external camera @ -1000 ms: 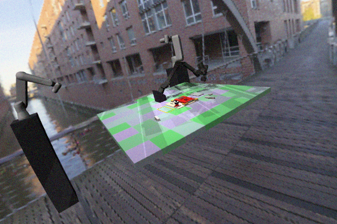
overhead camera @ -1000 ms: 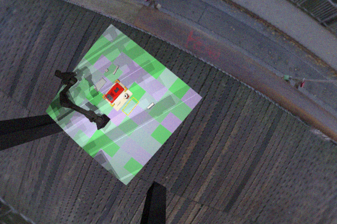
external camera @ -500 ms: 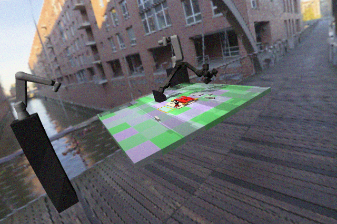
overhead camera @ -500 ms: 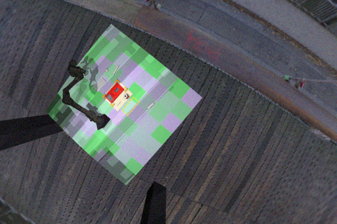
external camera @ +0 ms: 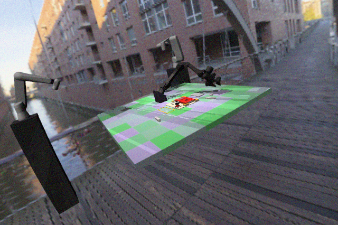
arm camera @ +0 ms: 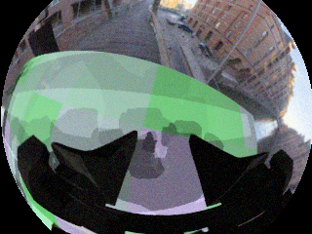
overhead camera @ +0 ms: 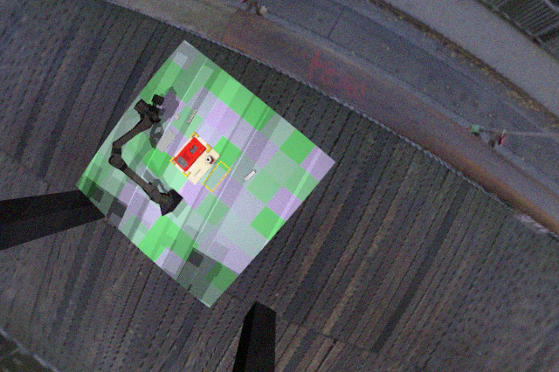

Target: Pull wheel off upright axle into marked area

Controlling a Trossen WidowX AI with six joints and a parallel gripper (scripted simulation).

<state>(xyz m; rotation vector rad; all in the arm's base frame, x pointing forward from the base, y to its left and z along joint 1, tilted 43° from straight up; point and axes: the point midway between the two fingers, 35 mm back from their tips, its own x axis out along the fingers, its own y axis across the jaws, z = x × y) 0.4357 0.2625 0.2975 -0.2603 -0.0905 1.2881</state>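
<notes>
The dark round wheel lies 90 mm behind my gripper tip, 500 mm to the right of it and 10 mm below it. Round my gripper tip: white bar 40 mm behind, 770 mm to the right, 40 mm below.
</notes>
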